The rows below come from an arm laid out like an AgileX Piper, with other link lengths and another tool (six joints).
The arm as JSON. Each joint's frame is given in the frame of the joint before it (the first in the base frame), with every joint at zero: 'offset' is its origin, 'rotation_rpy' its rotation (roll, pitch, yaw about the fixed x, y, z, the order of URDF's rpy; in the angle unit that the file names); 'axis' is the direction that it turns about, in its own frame. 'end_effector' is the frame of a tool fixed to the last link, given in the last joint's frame.
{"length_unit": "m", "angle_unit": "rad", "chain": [
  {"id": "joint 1", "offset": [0.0, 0.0, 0.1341], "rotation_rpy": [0.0, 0.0, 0.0], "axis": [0.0, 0.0, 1.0]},
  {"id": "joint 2", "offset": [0.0, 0.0, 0.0], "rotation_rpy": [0.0, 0.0, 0.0], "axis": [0.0, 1.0, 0.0]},
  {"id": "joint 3", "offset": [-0.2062, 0.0, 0.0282], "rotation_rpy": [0.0, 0.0, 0.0], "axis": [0.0, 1.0, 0.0]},
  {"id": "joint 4", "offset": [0.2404, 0.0, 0.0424], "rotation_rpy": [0.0, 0.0, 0.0], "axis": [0.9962, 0.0, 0.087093]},
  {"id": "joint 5", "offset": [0.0, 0.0, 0.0], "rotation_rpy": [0.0, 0.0, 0.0], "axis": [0.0, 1.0, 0.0]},
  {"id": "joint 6", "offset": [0.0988, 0.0, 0.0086], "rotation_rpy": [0.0, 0.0, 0.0], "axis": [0.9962, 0.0, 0.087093]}
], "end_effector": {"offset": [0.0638, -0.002, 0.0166], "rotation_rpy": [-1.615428, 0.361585, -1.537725]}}
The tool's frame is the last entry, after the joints.
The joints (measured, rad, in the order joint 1, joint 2, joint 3, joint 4, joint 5, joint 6), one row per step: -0.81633 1.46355 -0.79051 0.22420 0.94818 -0.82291; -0.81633 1.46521 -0.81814 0.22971 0.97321 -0.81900; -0.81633 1.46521 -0.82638 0.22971 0.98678 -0.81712; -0.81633 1.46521 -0.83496 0.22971 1.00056 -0.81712; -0.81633 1.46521 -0.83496 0.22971 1.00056 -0.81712; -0.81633 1.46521 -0.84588 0.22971 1.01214 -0.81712; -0.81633 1.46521 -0.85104 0.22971 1.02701 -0.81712; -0.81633 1.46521 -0.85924 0.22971 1.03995 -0.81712; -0.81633 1.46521 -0.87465 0.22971 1.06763 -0.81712; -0.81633 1.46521 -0.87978 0.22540 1.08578 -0.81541; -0.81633 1.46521 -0.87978 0.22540 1.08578 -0.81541; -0.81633 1.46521 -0.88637 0.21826 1.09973 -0.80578; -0.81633 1.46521 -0.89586 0.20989 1.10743 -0.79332; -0.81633 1.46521 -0.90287 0.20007 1.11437 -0.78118
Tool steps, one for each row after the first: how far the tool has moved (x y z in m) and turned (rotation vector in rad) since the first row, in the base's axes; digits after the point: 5 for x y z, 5 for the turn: 0.00330 -0.00173 0.00589 0.00477 -0.00633 -0.00209; 0.00353 -0.00155 0.00766 0.00982 -0.00392 -0.00133; 0.00379 -0.00139 0.00951 0.01447 -0.00178 0.00133; 0.00379 -0.00139 0.00951 0.01447 -0.00178 0.00133; 0.00467 -0.00196 0.01196 0.01566 -0.00250 0.00360; 0.00418 -0.00097 0.01302 0.02363 0.00264 0.00647; 0.00441 -0.00082 0.01483 0.02785 0.00460 0.00900; 0.00447 -0.00007 0.01823 0.03838 0.01029 0.01445; 0.00312 0.00101 0.01918 0.04659 0.02045 0.01828; 0.00312 0.00101 0.01918 0.04659 0.02045 0.01828; 0.00208 0.00093 0.02040 0.04985 0.03000 0.01473; 0.00199 -0.00064 0.02228 0.04565 0.03505 0.00767; 0.00137 -0.00197 0.02355 0.04164 0.04226 0.00127
